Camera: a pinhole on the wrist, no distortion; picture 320 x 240 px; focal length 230.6 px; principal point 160.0 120.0 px. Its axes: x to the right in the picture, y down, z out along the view. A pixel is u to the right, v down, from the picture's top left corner.
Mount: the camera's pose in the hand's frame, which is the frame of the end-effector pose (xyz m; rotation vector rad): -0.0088 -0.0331 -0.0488 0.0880 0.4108 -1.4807
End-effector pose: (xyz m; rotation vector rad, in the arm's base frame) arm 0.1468 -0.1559 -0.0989 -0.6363 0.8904 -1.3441
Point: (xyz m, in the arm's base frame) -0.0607 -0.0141 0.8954
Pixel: outside the picture
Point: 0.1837 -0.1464 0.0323
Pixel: 163 32
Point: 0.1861 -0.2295 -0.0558
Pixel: 79 220
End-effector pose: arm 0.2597 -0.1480 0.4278 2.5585 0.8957 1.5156
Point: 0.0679 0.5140 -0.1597
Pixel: outside the picture
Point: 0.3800 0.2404 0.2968
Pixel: 255 147
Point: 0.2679 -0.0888 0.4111
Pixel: 139 147
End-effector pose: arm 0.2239 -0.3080 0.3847 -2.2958 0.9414 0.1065
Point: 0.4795 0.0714 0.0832
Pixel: 156 95
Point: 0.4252 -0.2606 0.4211
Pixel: outside the picture
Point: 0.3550 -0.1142 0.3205
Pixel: 196 76
